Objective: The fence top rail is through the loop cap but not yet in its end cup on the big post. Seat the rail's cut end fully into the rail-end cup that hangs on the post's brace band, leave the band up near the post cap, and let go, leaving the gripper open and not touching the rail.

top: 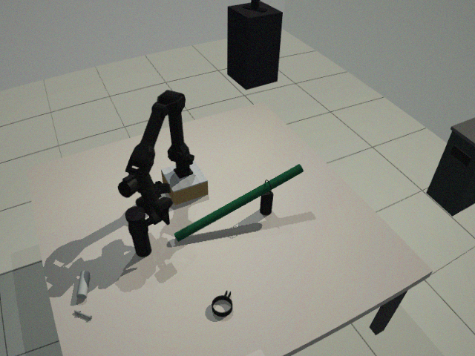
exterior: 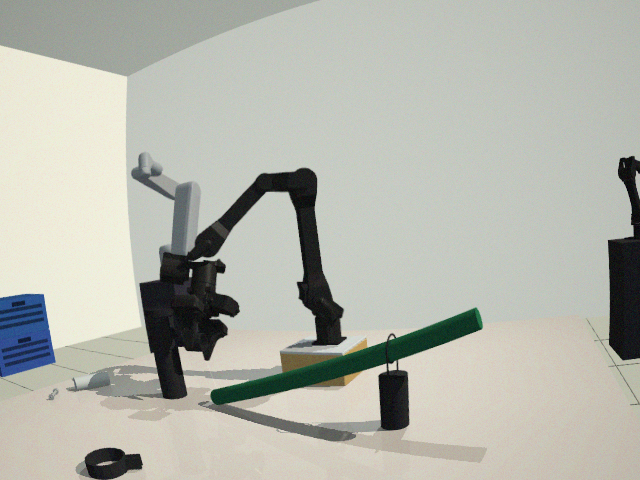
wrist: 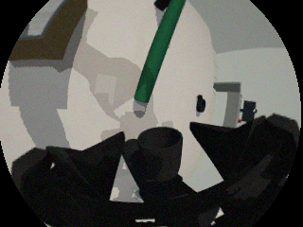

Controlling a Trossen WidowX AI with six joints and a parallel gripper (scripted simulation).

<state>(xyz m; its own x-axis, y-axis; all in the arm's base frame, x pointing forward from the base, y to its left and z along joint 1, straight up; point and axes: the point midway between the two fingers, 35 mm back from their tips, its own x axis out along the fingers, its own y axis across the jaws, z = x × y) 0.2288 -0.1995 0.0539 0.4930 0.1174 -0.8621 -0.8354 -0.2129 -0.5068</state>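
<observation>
My gripper tip is 30 mm to the left of the black rail-end cup, 20 mm below it and 10 mm past it. From my gripper tip the other things lie so: short black post: 420 mm to the left, 50 mm ahead; grey tube: 340 mm to the right, 90 mm below, 60 mm ahead; bolt: 370 mm to the right, 170 mm ahead, 100 mm below.
</observation>
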